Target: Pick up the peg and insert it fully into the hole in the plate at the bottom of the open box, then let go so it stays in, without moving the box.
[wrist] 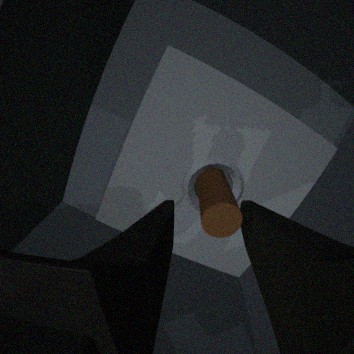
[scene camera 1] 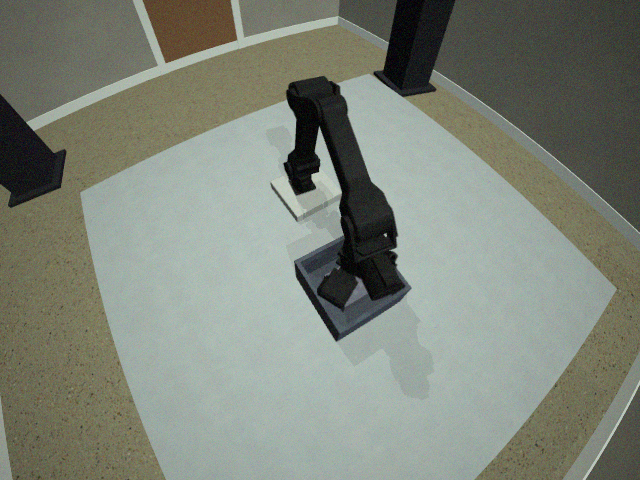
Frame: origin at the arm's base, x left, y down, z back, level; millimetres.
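Seen in the pictures: gripper, fingertip midpoint: (wrist: 206,209) (scene camera 1: 347,277); arm's base at its link origin: (scene camera 1: 302,184).
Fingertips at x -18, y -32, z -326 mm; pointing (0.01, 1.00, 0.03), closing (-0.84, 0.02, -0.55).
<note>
Offsets run from my fingertips to a thing's top centre. "pt": to the spot under its first point. Level surfaces: height alone.
The brown round peg @(dx +5, dy -26, dz -10 mm) (wrist: 221,219) stands with its far end in the ringed hole @(pt dx +11, dy +3, dz -4 mm) (wrist: 192,187) of the pale grey plate @(dx +3, dy +1, dz -10 mm) (wrist: 150,115), leaning a little; how deep it sits cannot be told. The plate lies on the bottom of the open blue-grey box @(dx +3, dy -36, dz -10 mm) (scene camera 1: 316,305) (wrist: 95,145). My gripper (scene camera 1: 356,302) (wrist: 206,209) is open and reaches down into the box, with a finger on each side of the peg. A gap shows between the left finger and the peg; the right fingertip is very close to it. The peg does not show in the scene view.
The box walls stand around the fingers. The arm's white base plate (scene camera 1: 289,200) lies behind the box on the pale mat @(dy +61 mm) (scene camera 1: 206,310). Dark pillars (scene camera 1: 413,46) (scene camera 1: 25,155) stand beyond the mat at the back right and the left.
</note>
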